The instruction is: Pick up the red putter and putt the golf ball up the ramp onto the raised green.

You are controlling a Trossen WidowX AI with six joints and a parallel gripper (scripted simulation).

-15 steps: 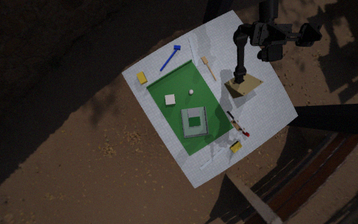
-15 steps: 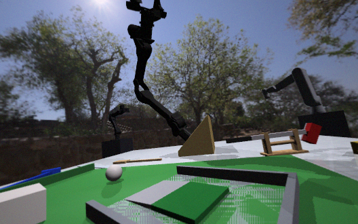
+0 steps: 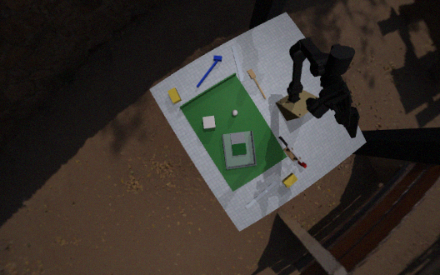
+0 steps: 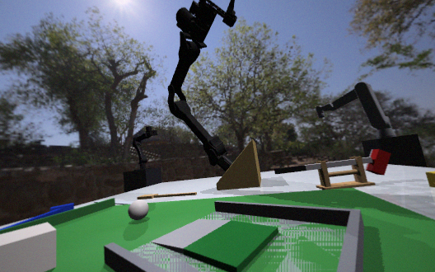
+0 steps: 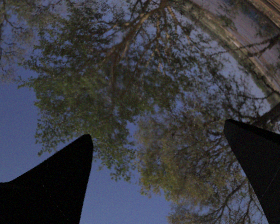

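The red putter lies 600 mm below my gripper tip, 200 mm to the left of it and 90 mm behind it. Also, from my gripper tip: grey frame (650 mm below, 220 mm ahead, 10 mm to the right); white golf ball (630 mm below, 260 mm to the right, 110 mm ahead); wooden stand (620 mm below, 220 mm to the left, 90 mm behind).
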